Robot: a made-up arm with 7 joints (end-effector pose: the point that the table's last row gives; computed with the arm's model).
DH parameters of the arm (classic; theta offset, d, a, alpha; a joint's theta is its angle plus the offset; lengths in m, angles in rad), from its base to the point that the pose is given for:
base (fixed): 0 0 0 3.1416
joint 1: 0 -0.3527 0 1.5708
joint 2: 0 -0.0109 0 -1.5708
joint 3: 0 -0.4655 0 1.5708
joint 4: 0 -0.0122 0 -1.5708
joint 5: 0 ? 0 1.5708
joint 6: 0 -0.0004 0 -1.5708
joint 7: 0 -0.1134 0 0
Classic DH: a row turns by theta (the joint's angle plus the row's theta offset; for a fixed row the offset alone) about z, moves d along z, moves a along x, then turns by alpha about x.
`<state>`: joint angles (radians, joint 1 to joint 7).
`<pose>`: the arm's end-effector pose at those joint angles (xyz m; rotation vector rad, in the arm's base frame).
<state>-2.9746 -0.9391 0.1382 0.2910 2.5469 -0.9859 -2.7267</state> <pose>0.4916 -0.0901 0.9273 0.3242 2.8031 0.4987</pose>
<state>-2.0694 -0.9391 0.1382 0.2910 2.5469 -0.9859 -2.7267</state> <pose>0.2327 -0.4423 0.9273 1.4669 2.2998 0.2652</pose>
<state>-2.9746 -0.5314 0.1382 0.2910 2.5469 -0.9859 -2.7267</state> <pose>0.2265 -0.0454 1.0783 0.1848 2.4227 0.4144</pose>
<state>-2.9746 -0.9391 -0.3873 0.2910 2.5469 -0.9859 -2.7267</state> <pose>0.4964 -0.1742 0.9016 -0.0525 2.6707 1.1467</pose>
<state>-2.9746 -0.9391 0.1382 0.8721 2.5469 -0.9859 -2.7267</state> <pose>0.3142 -0.0428 0.9471 0.0488 2.2903 0.3349</pose>
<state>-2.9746 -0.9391 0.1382 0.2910 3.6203 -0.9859 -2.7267</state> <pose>0.5106 0.0044 0.9201 1.2719 2.3708 -0.5902</pose>
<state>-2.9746 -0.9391 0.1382 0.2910 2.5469 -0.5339 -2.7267</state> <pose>0.5409 -0.0804 0.9346 -0.2590 -2.9646 -0.3104</pose>
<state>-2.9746 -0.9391 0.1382 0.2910 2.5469 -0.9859 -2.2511</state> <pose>0.4916 -0.0901 0.9273 1.0007 2.7164 0.5934</pose>
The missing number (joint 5, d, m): -0.25
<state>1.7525 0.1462 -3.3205 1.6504 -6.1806 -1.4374 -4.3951</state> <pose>-0.0240 0.1926 0.9419 3.0435 -0.5115 0.2121</pose>
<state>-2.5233 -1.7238 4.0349 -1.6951 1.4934 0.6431 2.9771</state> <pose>0.5091 -0.0864 0.5589 -2.4866 -1.8503 0.4190</pose>
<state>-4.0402 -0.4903 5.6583 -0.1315 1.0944 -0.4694 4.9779</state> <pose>0.2600 0.3665 1.0319 1.5707 -1.4271 -0.1144</pose>
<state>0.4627 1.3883 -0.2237 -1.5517 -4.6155 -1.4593 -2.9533</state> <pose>0.3908 -0.1632 0.7134 1.9590 0.7478 -1.1239</pose>
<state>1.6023 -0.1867 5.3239 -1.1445 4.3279 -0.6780 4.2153</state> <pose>-0.2916 0.2310 0.9520 -0.7720 2.0426 -0.4201</pose>
